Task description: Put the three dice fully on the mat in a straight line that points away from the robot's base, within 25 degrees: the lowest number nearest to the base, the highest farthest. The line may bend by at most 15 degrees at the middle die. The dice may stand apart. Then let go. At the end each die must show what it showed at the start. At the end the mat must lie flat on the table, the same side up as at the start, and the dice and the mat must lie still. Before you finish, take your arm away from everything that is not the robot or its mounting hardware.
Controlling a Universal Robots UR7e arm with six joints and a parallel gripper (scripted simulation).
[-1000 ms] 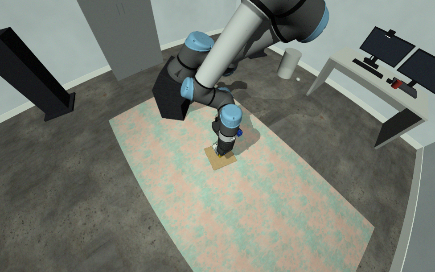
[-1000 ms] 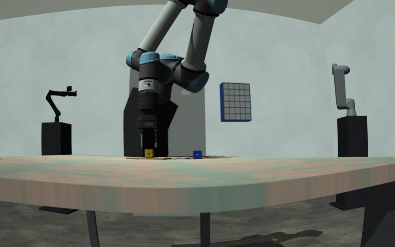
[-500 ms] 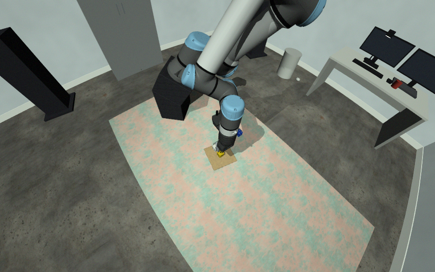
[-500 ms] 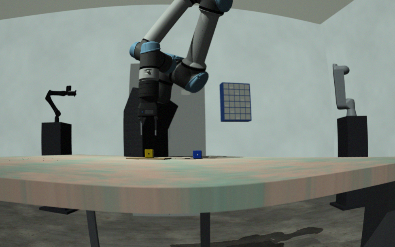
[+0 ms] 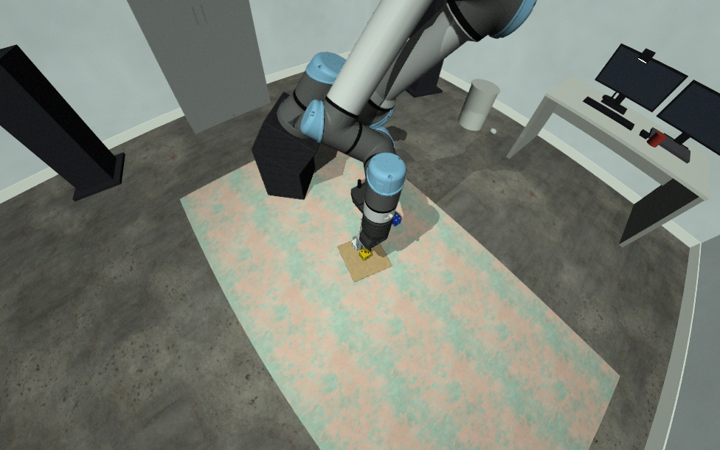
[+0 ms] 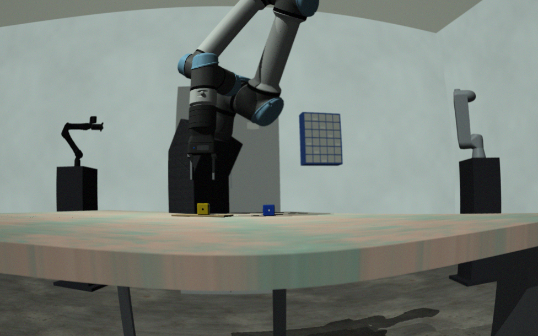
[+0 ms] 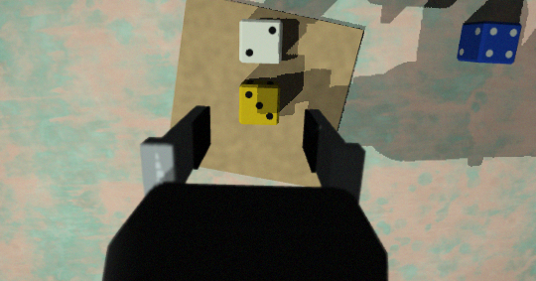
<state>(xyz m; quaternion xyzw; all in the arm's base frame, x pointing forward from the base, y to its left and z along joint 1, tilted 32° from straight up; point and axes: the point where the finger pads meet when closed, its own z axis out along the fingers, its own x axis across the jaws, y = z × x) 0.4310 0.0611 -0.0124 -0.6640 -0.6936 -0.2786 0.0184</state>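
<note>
Now: hand 17 cm to the right of the blue die, 10 cm above it and 7 cm past it. From my hand the other things lie so: yellow die: 9 cm below; white die: 9 cm below, 4 cm behind, 1 cm to the right; tan mat: 11 cm below.
</note>
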